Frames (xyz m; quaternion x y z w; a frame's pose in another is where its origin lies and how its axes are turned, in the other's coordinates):
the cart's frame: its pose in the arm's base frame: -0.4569 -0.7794 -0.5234 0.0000 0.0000 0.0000 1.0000
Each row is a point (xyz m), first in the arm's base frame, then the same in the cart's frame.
Working: the arm's base frame: its pose in the cart's frame: 0.4569 0.7794 0.5234 0.0000 0.0000 0.0000 1.0000

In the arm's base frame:
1: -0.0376 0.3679 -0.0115
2: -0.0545 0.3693 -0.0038
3: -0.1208 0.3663 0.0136
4: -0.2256 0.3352 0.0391
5: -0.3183 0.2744 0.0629
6: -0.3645 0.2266 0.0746
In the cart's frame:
1: 0.4193 1.1473 0.5119
2: 0.4024 1.1487 0.5196
3: 0.3361 1.1457 0.5370
4: 0.2313 1.1146 0.5625
5: 0.1386 1.0538 0.5863
6: 0.0924 1.0060 0.5980

